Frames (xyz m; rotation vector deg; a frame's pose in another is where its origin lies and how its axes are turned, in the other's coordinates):
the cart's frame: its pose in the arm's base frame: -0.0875 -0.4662 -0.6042 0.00 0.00 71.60
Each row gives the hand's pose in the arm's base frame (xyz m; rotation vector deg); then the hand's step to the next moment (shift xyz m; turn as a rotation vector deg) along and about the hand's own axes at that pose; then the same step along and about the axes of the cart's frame.
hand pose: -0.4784 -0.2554 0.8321 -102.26 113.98 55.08
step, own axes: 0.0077 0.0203 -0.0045 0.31 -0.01 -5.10
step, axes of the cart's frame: -0.0146 0.0162 0.0041 -3.05 -2.08 3.53
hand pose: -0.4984 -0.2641 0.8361 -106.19 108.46 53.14
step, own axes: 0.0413 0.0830 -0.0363 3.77 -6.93 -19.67
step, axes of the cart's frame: -0.0813 0.0547 0.0179 -11.18 -14.65 10.47
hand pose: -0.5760 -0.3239 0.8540 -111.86 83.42 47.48
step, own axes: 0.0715 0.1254 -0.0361 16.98 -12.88 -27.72
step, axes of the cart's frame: -0.1290 0.0626 -0.0397 -20.09 -27.94 6.17
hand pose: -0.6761 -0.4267 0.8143 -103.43 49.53 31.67
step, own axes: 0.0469 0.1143 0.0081 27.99 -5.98 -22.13
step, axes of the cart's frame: -0.0494 0.0447 -0.1044 -19.28 -29.59 -7.85
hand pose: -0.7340 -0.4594 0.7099 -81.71 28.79 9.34
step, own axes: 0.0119 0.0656 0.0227 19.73 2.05 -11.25
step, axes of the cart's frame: 0.0250 0.0194 -0.0629 -9.14 -17.80 -10.93
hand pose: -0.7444 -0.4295 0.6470 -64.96 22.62 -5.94
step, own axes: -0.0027 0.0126 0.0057 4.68 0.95 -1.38
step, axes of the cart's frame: 0.0099 0.0053 -0.0085 -0.80 -4.20 -2.54
